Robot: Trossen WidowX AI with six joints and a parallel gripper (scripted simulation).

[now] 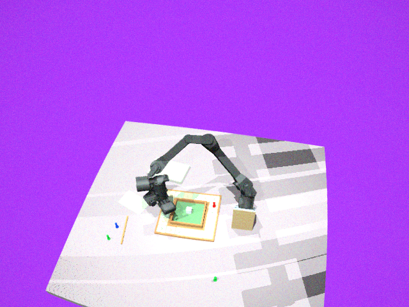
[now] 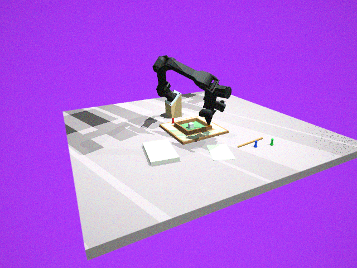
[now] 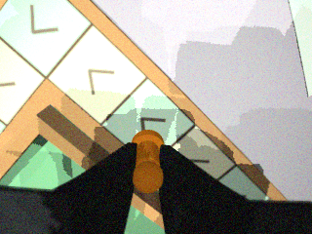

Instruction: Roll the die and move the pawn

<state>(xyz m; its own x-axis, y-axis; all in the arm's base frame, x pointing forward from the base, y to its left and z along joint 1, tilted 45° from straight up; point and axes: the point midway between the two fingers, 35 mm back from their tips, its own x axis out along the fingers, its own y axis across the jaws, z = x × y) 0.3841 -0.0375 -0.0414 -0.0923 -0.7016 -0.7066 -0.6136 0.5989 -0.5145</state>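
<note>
My gripper tip is now 12 cm past the white die, 4 cm to the left of it and 4 cm above it. The rest, counted from my gripper tip: orange pawn 1 cm above; then wooden stick 18 cm ahead, 12 cm to the left, 6 cm below; then red pawn 24 cm behind, 8 cm to the right, 4 cm below.
</note>
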